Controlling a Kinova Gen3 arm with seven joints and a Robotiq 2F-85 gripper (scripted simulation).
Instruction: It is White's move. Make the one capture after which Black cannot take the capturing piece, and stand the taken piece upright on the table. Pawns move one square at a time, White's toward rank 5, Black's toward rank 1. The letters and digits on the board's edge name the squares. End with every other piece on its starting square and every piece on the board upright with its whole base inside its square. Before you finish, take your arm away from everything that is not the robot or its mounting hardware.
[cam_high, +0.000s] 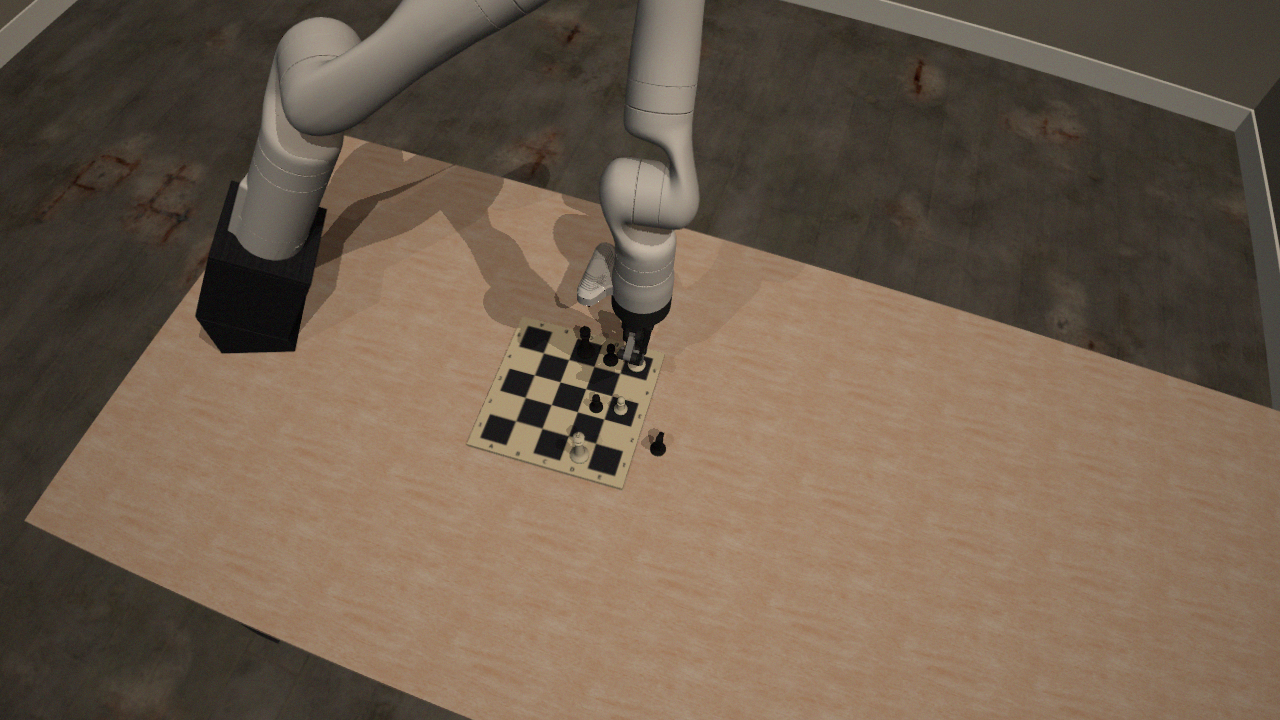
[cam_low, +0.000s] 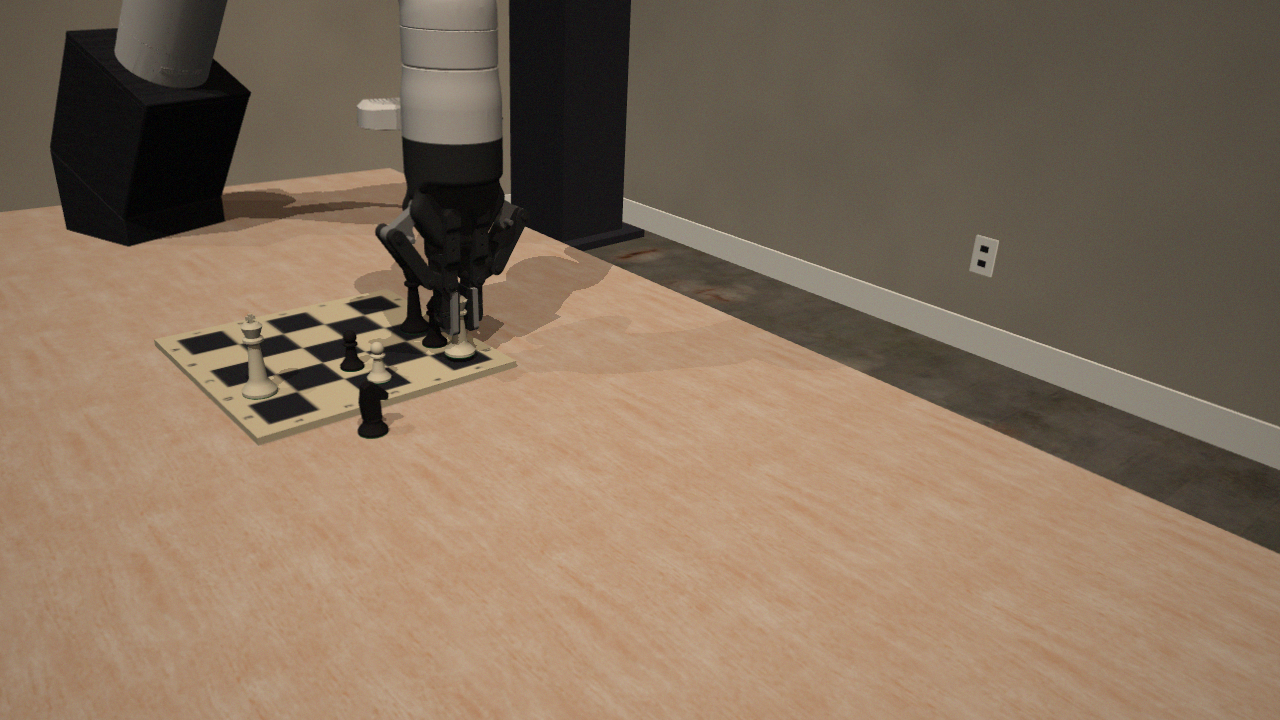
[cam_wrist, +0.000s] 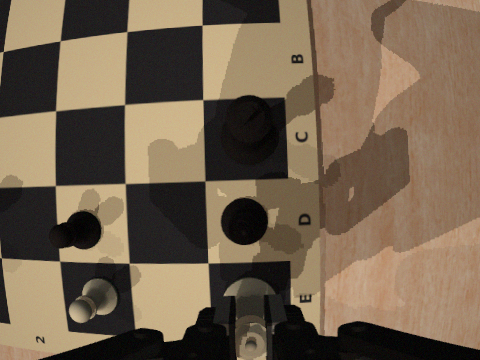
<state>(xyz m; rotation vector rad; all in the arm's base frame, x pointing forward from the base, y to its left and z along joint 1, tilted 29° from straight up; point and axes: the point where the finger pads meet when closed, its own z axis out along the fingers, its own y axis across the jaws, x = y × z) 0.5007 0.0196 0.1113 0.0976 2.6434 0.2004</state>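
My hand is 1 cm above the white queen. The rest, counted from my hand: black pawn 8 cm to the right, 4 cm behind, 3 cm below; then white pawn 7 cm to the right, 3 cm below; then black king 8 cm behind, 1 cm below.
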